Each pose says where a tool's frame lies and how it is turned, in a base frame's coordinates. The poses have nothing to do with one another.
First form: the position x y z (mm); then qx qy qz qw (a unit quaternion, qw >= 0).
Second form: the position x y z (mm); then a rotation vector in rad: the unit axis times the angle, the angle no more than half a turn. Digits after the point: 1 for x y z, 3 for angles.
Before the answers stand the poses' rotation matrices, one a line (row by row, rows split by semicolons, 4 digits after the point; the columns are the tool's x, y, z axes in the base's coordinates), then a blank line. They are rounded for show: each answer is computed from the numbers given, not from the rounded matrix.
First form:
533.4, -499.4, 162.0, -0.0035, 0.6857, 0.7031, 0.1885
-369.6, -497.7, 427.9, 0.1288, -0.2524, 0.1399, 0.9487
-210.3, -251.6, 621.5, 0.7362, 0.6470, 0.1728, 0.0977
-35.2, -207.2, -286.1, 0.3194, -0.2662, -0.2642, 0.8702
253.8, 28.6, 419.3, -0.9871, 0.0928, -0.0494, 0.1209
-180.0, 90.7, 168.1, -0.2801, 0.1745, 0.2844, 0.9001
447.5, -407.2, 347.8, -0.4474, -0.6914, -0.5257, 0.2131
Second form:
-0.9289 -0.2698 0.2536; 0.2602 0.0114 0.9655; -0.2634 0.9628 0.0597
0.8334 -0.3305 -0.4429; 0.2004 0.9277 -0.3150; 0.5150 0.1738 0.8394
0.1031 0.9189 0.3809; 0.9864 -0.1437 0.0797; 0.1280 0.3675 -0.9212
0.7187 0.2898 -0.6321; -0.6299 0.6563 -0.4153; 0.2945 0.6966 0.6542
0.9779 -0.1713 0.1200; -0.1951 -0.9535 0.2295; 0.0751 -0.2478 -0.9659
0.7773 -0.6098 0.1548; 0.4142 0.6813 0.6035; -0.4735 -0.4050 0.7822
-0.5088 0.8427 0.1757; 0.3946 0.0469 0.9176; 0.7651 0.5363 -0.3564

533.4, -499.4, 162.0, -0.010, 1.929, 1.978
-369.6, -497.7, 427.9, 0.262, -0.514, 0.285
-210.3, -251.6, 621.5, 2.179, 1.915, 0.511
-35.2, -207.2, -286.1, 0.668, -0.557, -0.553
253.8, 28.6, 419.3, -2.883, 0.271, -0.144
-180.0, 90.7, 168.1, -0.580, 0.361, 0.589
447.5, -407.2, 347.8, -1.242, -1.919, -1.459

